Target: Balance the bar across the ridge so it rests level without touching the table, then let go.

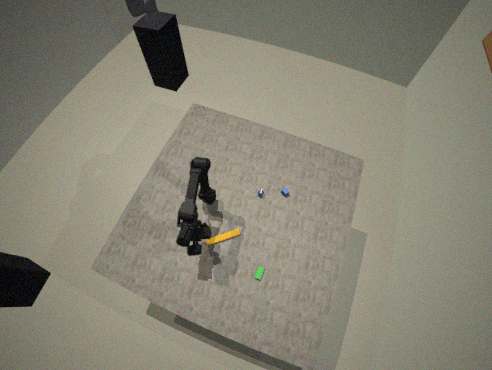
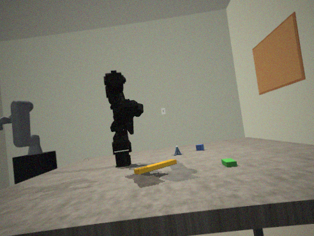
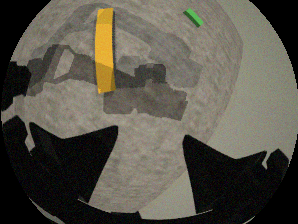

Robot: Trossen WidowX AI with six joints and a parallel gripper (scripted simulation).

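The yellow bar is 130 mm below my gripper tip, 110 mm to the left of it and 70 mm ahead of it. The rest, counted from my gripper tip: green block (330 mm ahead, 130 mm below, 10 mm to the left); then blue cube (510 mm to the left, 310 mm ahead, 120 mm below).
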